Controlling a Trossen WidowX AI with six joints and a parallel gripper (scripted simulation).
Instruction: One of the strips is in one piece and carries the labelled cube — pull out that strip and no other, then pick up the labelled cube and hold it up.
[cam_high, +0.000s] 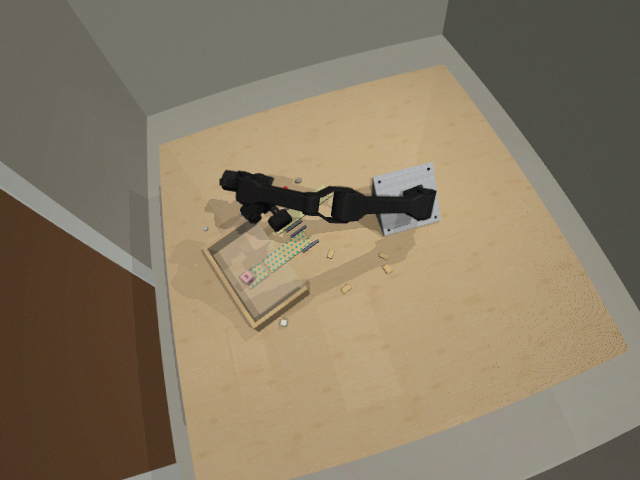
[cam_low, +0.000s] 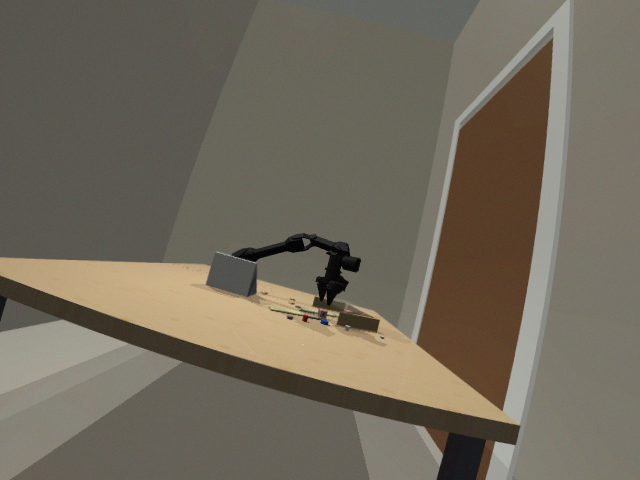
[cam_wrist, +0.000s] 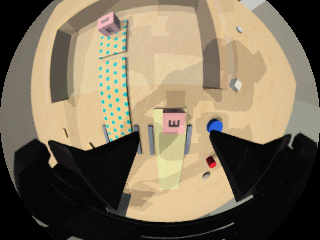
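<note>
Right now the blue disc is 80 mm to the right of my gripper tip, 60 mm below it and 10 mm ahead of it. Also, from my gripper tip: red cylinder (120 mm to the right, 70 mm behind, 50 mm below).
</note>
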